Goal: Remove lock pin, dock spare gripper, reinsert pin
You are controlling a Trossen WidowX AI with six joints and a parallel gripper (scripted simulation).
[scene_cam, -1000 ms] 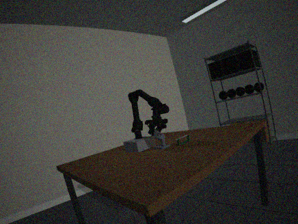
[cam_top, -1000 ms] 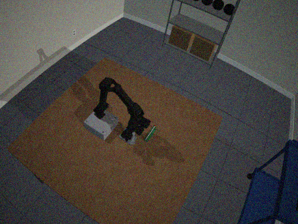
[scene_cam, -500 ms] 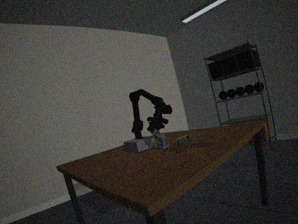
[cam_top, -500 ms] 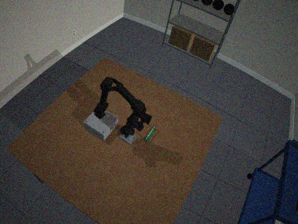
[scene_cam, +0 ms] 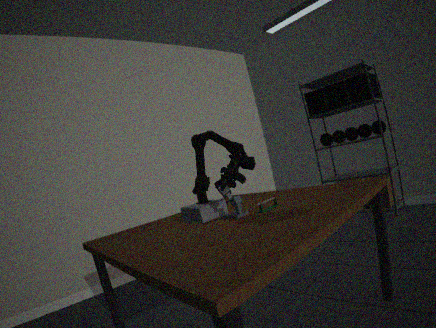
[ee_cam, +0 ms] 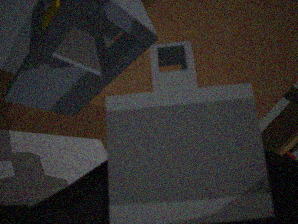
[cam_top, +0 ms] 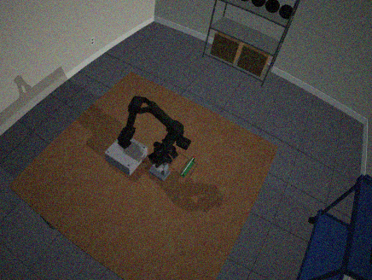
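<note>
Right now my gripper tip is 10 cm short of the green holder, 19 cm to the right of it and 12 cm above it. The rest, counted from my gripper tip: spare gripper: 1 cm to the left, 1 cm above; then socket mount: 1 cm ahead, 5 cm to the left, 9 cm below.
</note>
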